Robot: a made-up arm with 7 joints.
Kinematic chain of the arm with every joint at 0, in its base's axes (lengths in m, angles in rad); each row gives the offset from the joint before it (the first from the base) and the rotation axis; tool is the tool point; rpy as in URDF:
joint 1: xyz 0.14 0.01 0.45 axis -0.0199 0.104 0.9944
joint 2: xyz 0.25 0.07 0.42 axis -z
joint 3: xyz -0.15 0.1 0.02 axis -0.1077 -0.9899 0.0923
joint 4: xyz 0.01 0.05 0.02 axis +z
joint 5: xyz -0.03 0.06 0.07 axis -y
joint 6: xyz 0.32 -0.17 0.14 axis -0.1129 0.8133 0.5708
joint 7: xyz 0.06 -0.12 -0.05 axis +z
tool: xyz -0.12 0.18 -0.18 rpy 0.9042 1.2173 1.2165
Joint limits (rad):
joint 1: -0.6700..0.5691
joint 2: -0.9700..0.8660
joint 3: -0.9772..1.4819
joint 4: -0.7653..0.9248
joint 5: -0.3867..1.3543
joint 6: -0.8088..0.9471
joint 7: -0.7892..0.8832
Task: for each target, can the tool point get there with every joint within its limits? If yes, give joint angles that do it. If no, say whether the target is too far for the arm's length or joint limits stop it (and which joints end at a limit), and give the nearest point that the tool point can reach.
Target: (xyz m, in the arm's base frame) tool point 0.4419 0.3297 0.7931
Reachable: yes | joints 0.1121 0.1472 -0.5046 0.7046 0.0331 -0.0237 0.1728
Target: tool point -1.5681 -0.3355 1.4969
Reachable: no: too far | nearest point -0.4434 -0.1346 1.1070 | short by 1.207 m
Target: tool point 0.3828 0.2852 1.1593
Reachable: yes | joints 0.4052 0.5935 1.0280 -0.1013 0.1293 -0.5121 0.2659
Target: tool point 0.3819 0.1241 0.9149
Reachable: yes | joints -0.3280 -0.5138 -0.1580 0.6869 -0.1103 0.5624 0.0880
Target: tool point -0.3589 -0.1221 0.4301
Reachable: no: joint limits stop it (at a limit: joint 1, joint 4, joint 5, joint 6, joint 7) | nearest point -0.0705 -0.1062 0.6843 | short by 0.385 m
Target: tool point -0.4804 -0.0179 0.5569
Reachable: no: joint limits stop it (at a limit: joint 1, joint 3, joint 4, joint 5, joint 6, joint 7) | nearest point -0.4531 -0.0186 0.9127 | short by 0.357 m
